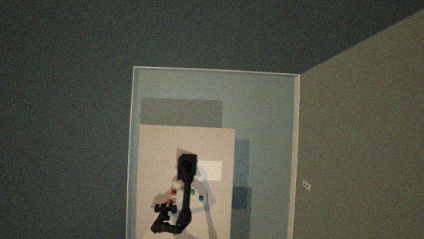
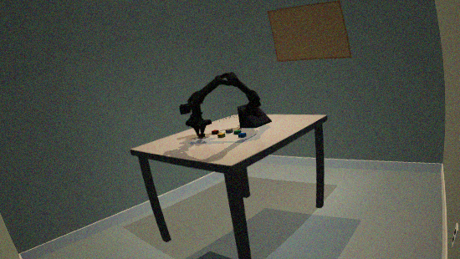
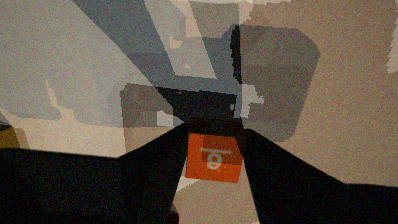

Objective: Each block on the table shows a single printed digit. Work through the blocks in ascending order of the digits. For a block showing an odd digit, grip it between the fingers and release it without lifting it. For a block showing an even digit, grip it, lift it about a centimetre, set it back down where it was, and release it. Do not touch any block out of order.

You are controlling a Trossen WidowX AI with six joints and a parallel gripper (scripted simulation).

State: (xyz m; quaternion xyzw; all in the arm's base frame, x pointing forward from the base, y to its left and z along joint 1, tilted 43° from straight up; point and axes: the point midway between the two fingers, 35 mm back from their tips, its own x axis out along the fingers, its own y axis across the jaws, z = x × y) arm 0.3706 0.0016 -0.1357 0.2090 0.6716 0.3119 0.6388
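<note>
Now: gripper tip 10 mm past the orange block. Round my gripper tip: grey block 150 mm behind, 110 mm to the left; red block 100 mm behind, 20 mm to the left; yellow block 150 mm to the left, 50 mm behind.
</note>
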